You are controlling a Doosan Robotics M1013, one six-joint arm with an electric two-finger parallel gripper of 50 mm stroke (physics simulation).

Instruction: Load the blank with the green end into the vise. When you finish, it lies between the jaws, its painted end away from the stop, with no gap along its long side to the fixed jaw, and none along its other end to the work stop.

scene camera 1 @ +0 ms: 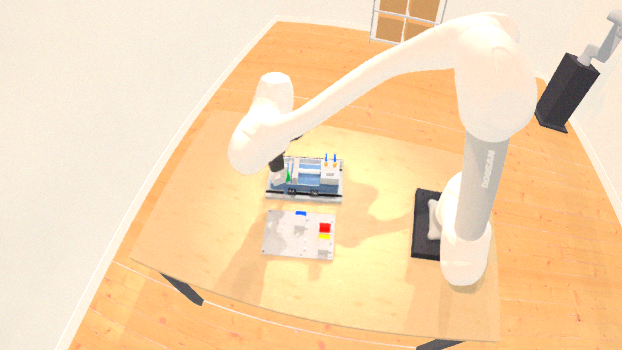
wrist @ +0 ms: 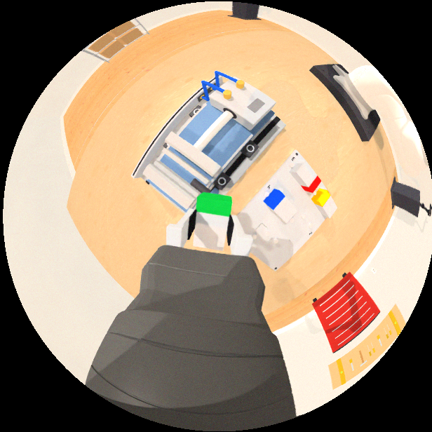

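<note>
My gripper (scene camera 1: 281, 176) (wrist: 211, 220) is shut on the blank with the green end (scene camera 1: 287, 176) (wrist: 214, 204), holding its white body between the fingers. The green end points away from the gripper body. In scene camera 1 they are over the left end of the vise (scene camera 1: 306, 179) (wrist: 231, 145). In the wrist view the green end overlaps the vise's near corner, beside a dark rod (wrist: 200, 185). Pale crossbars (wrist: 192, 152) span the blue vise bed. Whether the blank touches the vise cannot be told. Its underside is hidden.
A light plate (scene camera 1: 310, 251) (wrist: 295, 236) beside the vise carries blanks with blue (scene camera 1: 300, 213) (wrist: 274, 199), red (scene camera 1: 325, 227) (wrist: 311, 184) and yellow (scene camera 1: 324, 236) (wrist: 320, 197) ends. A block with blue posts (scene camera 1: 330, 172) (wrist: 245, 102) stands at the vise's other end.
</note>
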